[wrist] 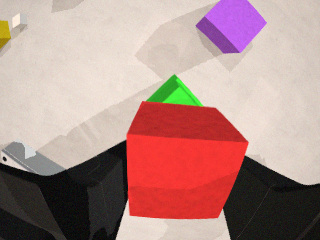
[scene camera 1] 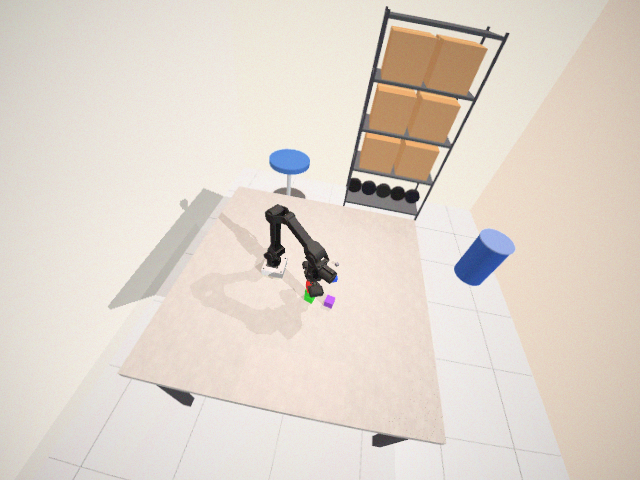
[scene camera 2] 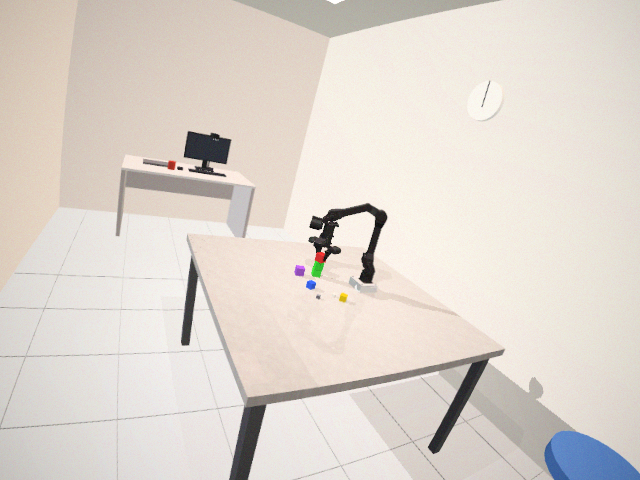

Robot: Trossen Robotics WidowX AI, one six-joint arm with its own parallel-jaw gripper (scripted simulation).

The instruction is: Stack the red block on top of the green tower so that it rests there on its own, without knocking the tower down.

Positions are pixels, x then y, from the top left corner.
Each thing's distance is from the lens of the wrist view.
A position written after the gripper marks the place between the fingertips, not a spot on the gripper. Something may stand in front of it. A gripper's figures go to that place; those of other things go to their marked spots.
gripper (wrist: pixel 176 146): 10 cm
red block (wrist: pixel 182 160): 6 cm
